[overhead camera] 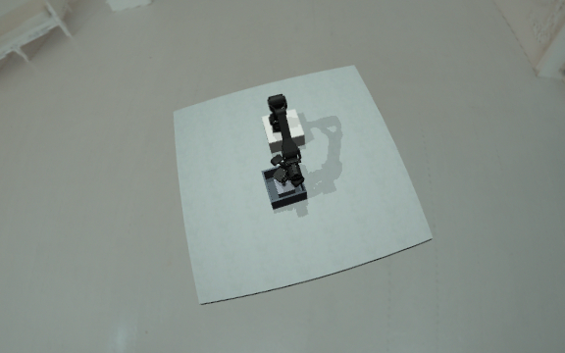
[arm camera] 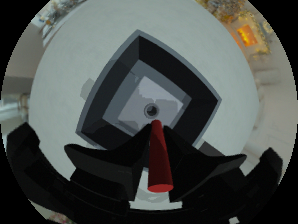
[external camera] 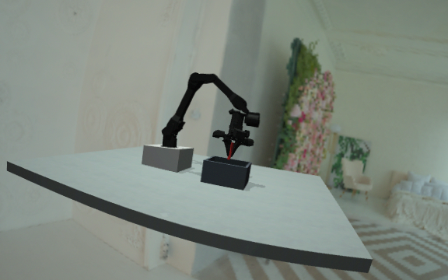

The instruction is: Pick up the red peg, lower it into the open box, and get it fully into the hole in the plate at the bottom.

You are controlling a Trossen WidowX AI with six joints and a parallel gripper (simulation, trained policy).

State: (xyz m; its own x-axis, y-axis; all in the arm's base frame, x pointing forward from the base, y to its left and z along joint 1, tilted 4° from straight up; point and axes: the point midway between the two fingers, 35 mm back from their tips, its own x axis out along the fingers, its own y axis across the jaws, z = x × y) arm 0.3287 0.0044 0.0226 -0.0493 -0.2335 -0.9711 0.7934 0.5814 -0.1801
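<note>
Now: the red peg 2 cm above my gripper tip and 1 cm to the left of it. Also, from my gripper tip: plate 7 cm below, 1 cm to the right; then dark box 9 cm below, 1 cm to the right.
</note>
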